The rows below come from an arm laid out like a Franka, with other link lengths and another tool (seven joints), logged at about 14 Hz.
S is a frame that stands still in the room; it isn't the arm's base.
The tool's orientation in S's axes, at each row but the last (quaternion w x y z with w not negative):
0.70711 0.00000 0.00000 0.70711
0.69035 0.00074 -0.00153 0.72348
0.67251 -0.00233 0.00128 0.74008
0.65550 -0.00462 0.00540 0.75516
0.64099 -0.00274 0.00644 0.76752
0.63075 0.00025 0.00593 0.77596
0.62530 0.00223 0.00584 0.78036
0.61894 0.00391 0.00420 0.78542
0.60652 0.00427 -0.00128 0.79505
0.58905 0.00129 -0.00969 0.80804
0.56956 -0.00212 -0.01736 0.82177
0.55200 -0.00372 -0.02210 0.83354
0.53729 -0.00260 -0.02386 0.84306
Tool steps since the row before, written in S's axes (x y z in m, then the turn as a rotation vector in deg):
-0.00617 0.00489 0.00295 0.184 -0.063 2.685
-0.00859 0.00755 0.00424 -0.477 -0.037 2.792
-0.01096 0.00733 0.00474 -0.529 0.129 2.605
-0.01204 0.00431 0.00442 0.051 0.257 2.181
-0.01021 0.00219 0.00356 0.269 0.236 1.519
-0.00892 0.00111 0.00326 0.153 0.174 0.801
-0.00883 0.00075 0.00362 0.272 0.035 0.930
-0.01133 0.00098 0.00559 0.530 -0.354 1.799
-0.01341 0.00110 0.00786 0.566 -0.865 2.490
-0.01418 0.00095 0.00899 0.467 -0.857 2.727
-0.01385 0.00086 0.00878 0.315 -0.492 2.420
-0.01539 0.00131 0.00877 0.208 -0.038 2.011
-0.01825 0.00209 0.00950 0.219 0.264 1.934
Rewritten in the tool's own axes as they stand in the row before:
0.00489 0.00617 0.00295 -0.063 -0.184 2.685
0.00796 0.00822 0.00422 -0.006 0.475 2.793
0.00832 0.01020 0.00480 0.165 0.511 2.607
0.00590 0.01132 0.00448 0.217 -0.082 2.184
0.00393 0.00968 0.00355 0.165 -0.297 1.523
0.00289 0.00854 0.00320 0.133 -0.178 0.804
0.00264 0.00850 0.00353 -0.029 -0.262 0.933
0.00361 0.01085 0.00546 -0.466 -0.412 1.804
0.00467 0.01267 0.00778 -0.963 -0.309 2.499
0.00537 0.01308 0.00910 -0.922 -0.221 2.737
0.00581 0.01239 0.00907 -0.532 -0.197 2.424
0.00738 0.01329 0.00919 -0.080 -0.259 2.004
0.00981 0.01524 0.00996 0.188 -0.393 1.915

